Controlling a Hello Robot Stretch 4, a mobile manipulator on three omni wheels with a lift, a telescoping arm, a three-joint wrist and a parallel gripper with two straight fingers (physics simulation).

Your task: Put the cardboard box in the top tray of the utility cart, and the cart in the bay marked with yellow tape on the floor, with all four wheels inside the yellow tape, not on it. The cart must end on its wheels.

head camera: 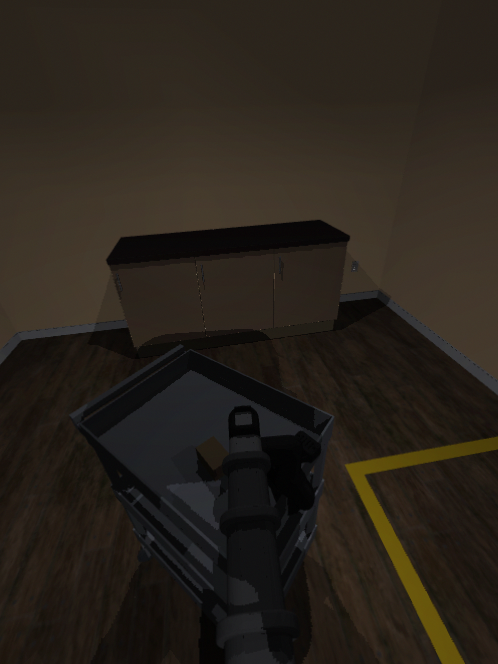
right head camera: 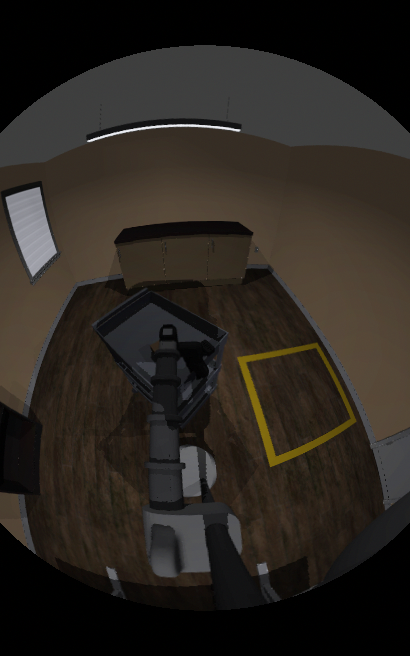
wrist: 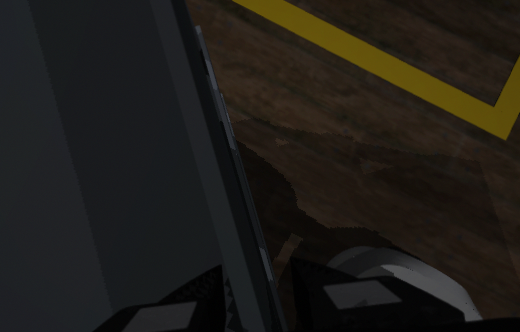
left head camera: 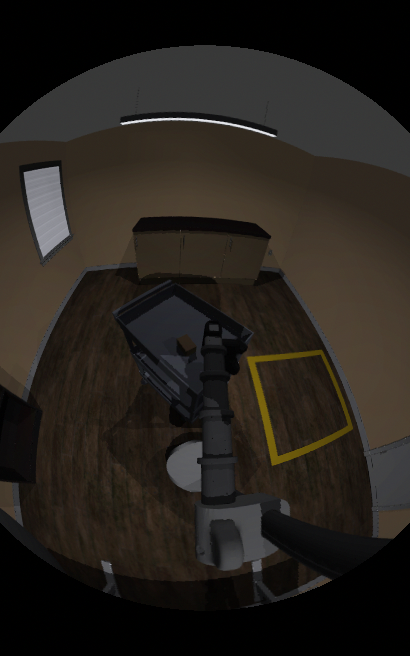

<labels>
same spot on brown cabinet: (right head camera: 170, 255) = (head camera: 212, 290)
</labels>
